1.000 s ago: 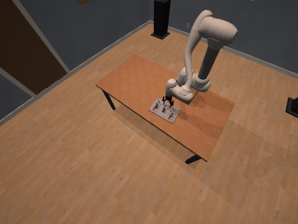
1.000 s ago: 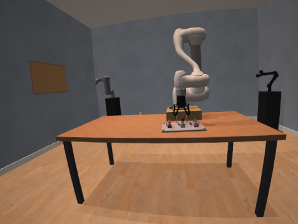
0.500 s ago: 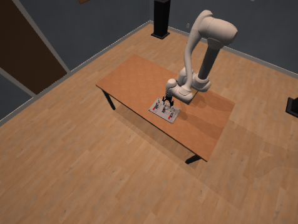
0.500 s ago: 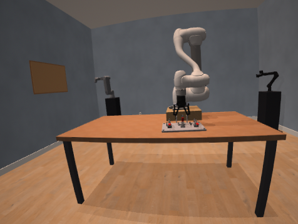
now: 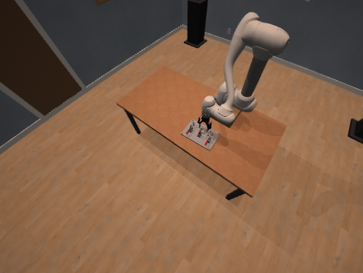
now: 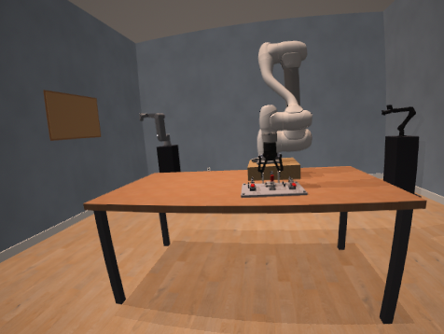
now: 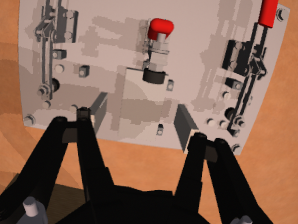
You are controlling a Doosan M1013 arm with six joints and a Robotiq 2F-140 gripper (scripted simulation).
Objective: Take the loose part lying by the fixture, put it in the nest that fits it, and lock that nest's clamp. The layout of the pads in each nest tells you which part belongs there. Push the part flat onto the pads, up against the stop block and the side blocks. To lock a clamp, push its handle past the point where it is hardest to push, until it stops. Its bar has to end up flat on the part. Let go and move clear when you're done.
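The loose part lies 30 mm below my hand. The rest, counted from my hand: fixture (50 mm ahead, 50 mm below).
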